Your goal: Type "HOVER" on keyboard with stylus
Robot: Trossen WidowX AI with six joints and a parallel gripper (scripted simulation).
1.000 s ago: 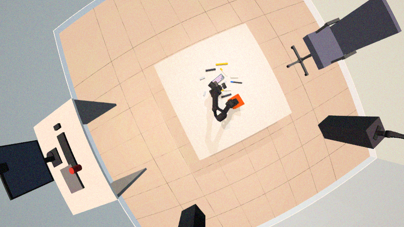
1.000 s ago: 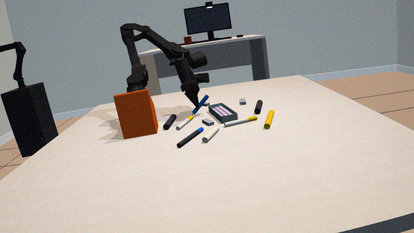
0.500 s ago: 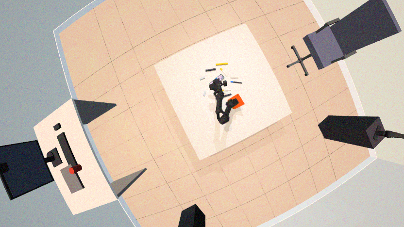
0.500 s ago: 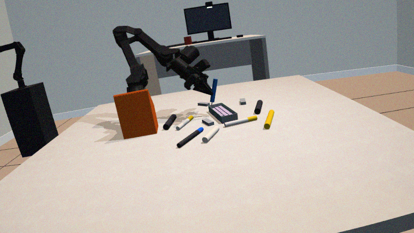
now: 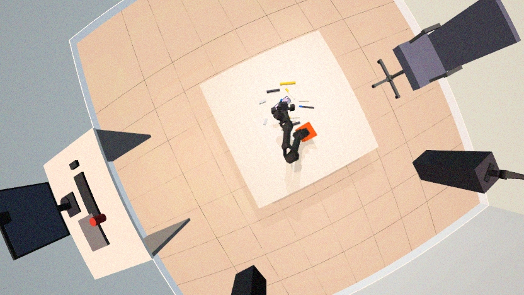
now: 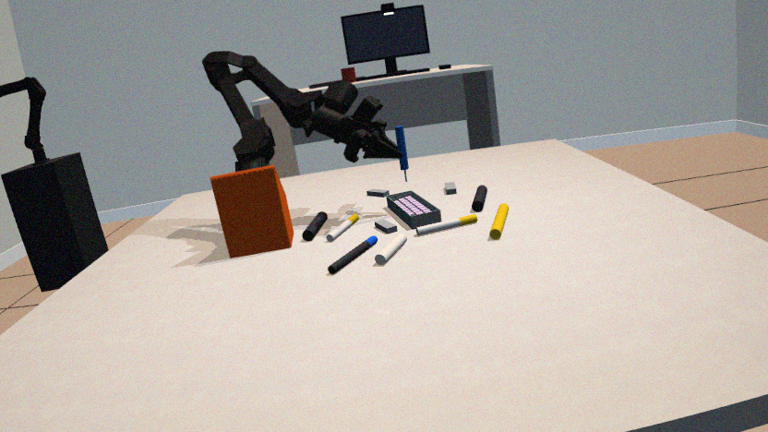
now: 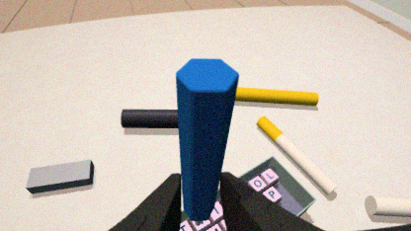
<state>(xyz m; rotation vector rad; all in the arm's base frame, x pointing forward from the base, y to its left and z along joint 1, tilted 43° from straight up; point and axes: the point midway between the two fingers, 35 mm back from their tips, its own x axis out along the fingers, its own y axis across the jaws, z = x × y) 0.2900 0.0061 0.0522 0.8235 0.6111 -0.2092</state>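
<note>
Right now my gripper tip is 120 mm above the grey eraser, 80 mm to the left of it and 70 mm past it. Also, from my gripper tip: black blue-capped pen 180 mm to the right, 130 mm behind, 120 mm below; then blue stylus 20 mm below; then yellow marker 190 mm to the right, 130 mm ahead, 120 mm below.
</note>
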